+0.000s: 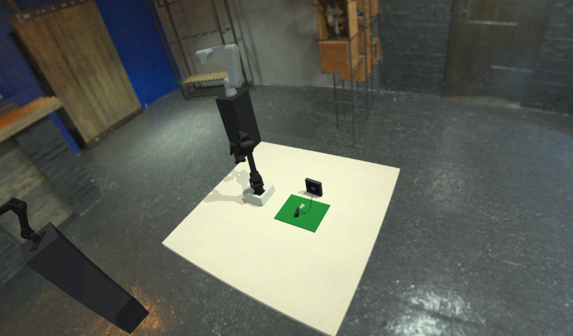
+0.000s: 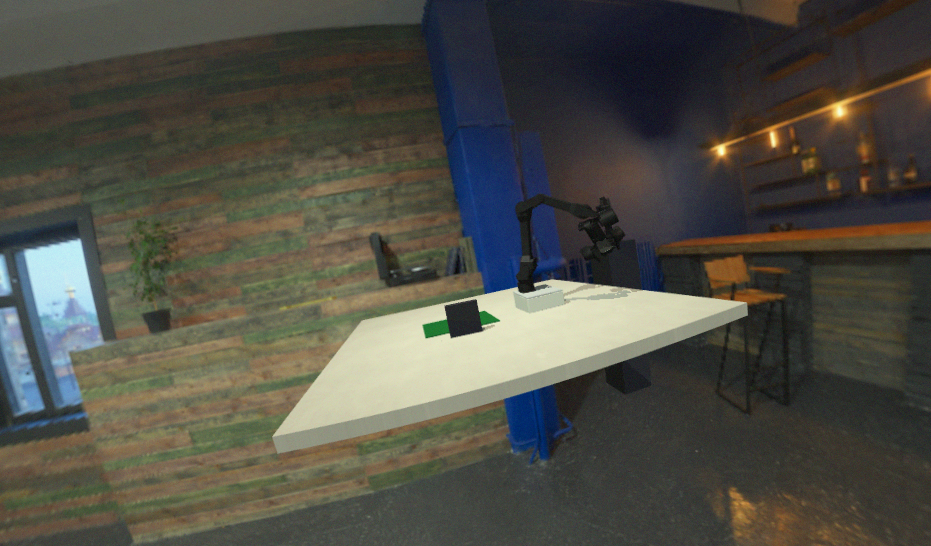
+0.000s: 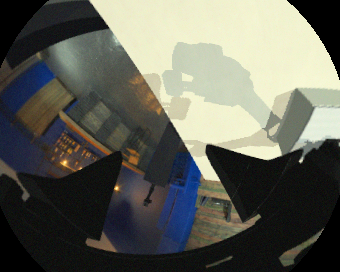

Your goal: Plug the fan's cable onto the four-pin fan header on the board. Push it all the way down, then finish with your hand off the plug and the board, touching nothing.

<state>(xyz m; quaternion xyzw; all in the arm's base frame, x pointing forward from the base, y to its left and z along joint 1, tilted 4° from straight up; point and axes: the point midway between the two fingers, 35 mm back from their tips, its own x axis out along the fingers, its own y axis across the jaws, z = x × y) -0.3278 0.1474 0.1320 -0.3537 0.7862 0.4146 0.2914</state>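
Now: the black plug 67 cm ahead of my gripper tip, 17 cm to the right of it and 15 cm below it. From my gripper tip the other things lie so: black fan box (68 cm ahead, 5 cm to the left, 11 cm below); then pale header (66 cm ahead, 9 cm to the right, 17 cm below); then green board (68 cm ahead, 13 cm to the right, 18 cm below).
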